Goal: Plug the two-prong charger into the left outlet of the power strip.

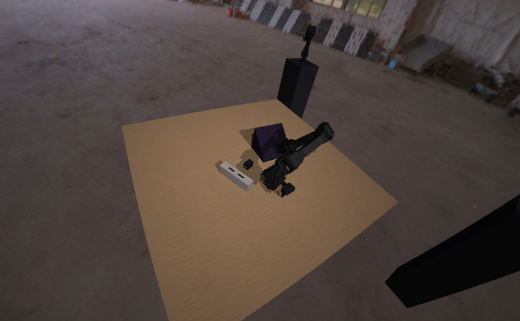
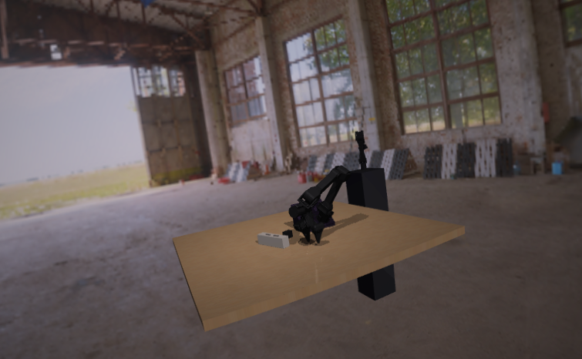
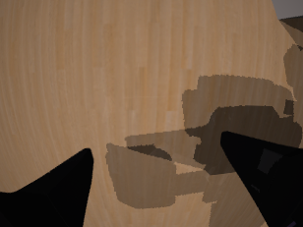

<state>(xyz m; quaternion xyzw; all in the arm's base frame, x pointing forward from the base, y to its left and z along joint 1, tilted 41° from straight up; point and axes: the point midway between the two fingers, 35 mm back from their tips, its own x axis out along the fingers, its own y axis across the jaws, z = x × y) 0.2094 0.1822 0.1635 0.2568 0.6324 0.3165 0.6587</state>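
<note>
Now: the two-prong charger 60 mm ahead of my gripper tip, 230 mm to the right of it and 10 mm above it.
</note>
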